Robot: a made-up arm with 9 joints.
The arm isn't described. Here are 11 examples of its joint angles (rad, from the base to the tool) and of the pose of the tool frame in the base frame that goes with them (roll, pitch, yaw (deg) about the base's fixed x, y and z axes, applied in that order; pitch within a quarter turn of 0, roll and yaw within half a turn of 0; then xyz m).
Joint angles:
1: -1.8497 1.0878 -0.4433 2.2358 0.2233 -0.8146 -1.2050 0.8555 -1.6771
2: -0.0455 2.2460 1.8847 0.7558 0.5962 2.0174 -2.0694 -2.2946 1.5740
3: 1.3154 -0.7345 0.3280 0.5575 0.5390 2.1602 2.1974 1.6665 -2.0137
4: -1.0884 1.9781 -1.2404 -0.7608 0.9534 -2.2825 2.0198 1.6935 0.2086
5: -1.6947 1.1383 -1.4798 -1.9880 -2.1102 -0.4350 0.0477 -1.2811 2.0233
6: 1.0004 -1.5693 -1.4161 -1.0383 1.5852 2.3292 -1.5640 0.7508 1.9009
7: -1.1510 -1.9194 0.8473 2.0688 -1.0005 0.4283 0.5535 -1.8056 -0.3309
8: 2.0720 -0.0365 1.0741 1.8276 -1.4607 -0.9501 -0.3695 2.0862 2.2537
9: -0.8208 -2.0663 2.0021 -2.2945 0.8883 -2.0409 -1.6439 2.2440 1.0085
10: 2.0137 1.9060 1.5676 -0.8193 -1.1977 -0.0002 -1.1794 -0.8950 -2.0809
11: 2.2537 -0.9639 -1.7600 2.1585 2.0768 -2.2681 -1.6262 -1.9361 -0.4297
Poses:
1: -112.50 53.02 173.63 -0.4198 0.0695 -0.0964
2: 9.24 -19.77 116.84 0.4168 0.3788 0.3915
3: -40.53 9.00 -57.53 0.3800 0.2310 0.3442
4: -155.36 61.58 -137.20 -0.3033 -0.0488 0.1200
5: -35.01 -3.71 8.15 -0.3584 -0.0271 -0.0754
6: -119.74 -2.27 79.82 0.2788 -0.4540 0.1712
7: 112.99 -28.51 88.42 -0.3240 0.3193 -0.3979
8: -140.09 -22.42 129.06 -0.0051 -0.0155 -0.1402
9: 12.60 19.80 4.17 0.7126 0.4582 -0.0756
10: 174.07 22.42 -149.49 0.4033 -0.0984 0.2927
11: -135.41 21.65 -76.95 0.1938 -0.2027 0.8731
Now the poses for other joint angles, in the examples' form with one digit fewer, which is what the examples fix.
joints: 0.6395 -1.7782 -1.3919 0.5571 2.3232 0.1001 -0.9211 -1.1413 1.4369
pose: 168.8 -29.0 0.3 0.305 0.331 -0.112
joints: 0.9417 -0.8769 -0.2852 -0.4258 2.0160 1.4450 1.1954 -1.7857 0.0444
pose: -58.5 41.4 100.9 0.435 -0.007 0.241
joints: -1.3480 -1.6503 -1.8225 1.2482 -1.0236 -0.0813 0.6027 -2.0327 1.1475
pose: -49.2 -15.6 -45.1 -0.110 0.063 0.729
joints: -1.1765 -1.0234 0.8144 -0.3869 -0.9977 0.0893 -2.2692 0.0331 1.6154
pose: -131.5 -30.3 -32.4 -0.145 0.647 -0.298
